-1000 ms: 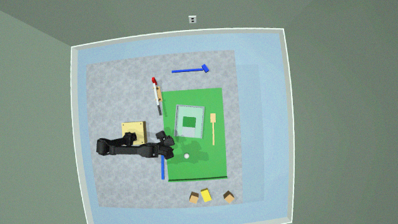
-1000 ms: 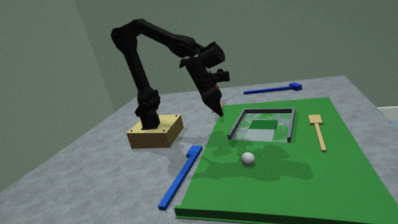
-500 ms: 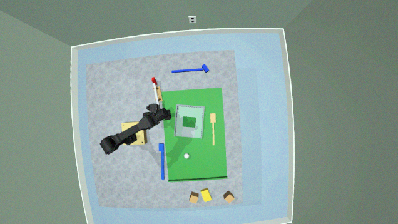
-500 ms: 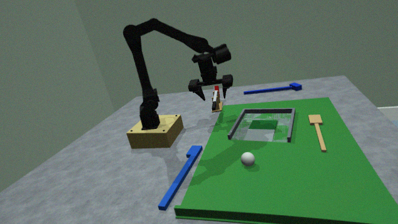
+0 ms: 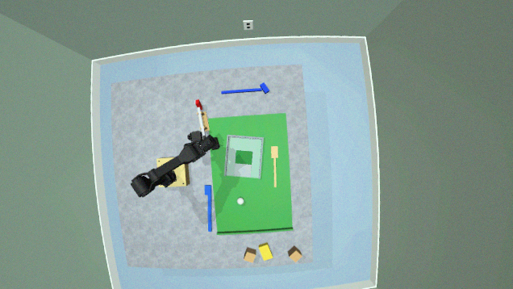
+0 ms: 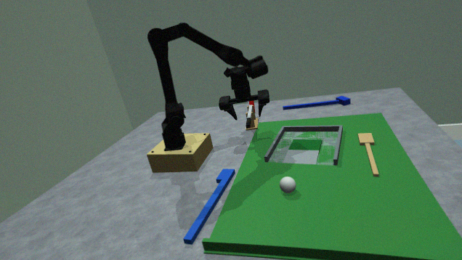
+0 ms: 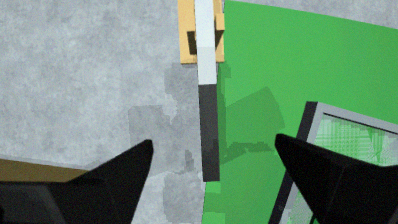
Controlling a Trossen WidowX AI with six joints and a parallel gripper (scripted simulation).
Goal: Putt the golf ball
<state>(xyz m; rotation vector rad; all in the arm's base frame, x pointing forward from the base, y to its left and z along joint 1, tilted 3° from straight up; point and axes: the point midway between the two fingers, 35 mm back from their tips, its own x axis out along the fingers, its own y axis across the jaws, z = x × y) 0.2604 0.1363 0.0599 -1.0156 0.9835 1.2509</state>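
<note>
My gripper tip is now 120 mm to the right of the red putter and 30 mm above it. Also, from my gripper tip: blue putter: 300 mm ahead, 260 mm to the left, 70 mm below; then white golf ball: 100 mm ahead, 390 mm to the right, 60 mm below; then wooden stand: 130 mm to the left, 50 mm below.
</note>
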